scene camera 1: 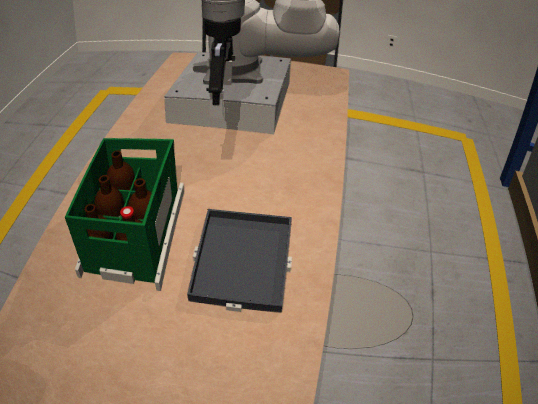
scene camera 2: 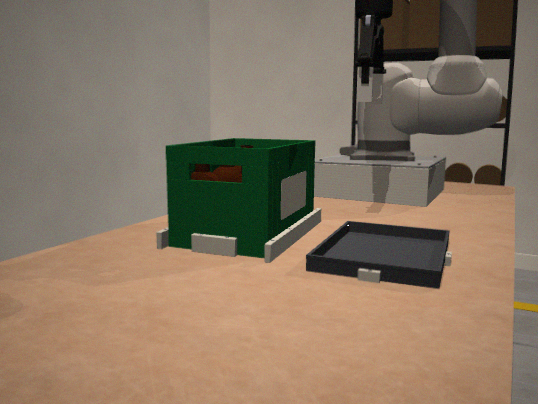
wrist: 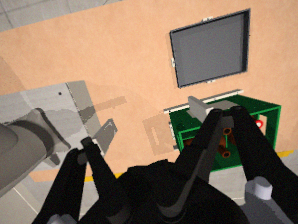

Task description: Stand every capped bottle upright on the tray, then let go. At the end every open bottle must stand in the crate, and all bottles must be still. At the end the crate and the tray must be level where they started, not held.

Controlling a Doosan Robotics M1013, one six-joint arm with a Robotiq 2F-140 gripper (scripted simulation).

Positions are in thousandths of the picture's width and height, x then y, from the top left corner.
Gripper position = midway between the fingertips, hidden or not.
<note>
I see my gripper (scene camera 2: 689,254), a dark grey tray (scene camera 1: 451,637) and a crate (scene camera 2: 516,472).
The dark grey tray also shows in scene camera 2 (scene camera 2: 661,608) and in the wrist view (wrist: 727,217). The crate is seen too in scene camera 1 (scene camera 1: 261,632) and in the wrist view (wrist: 857,480). My gripper is seen too in scene camera 1 (scene camera 1: 412,246) and in the wrist view (wrist: 505,511).
</note>
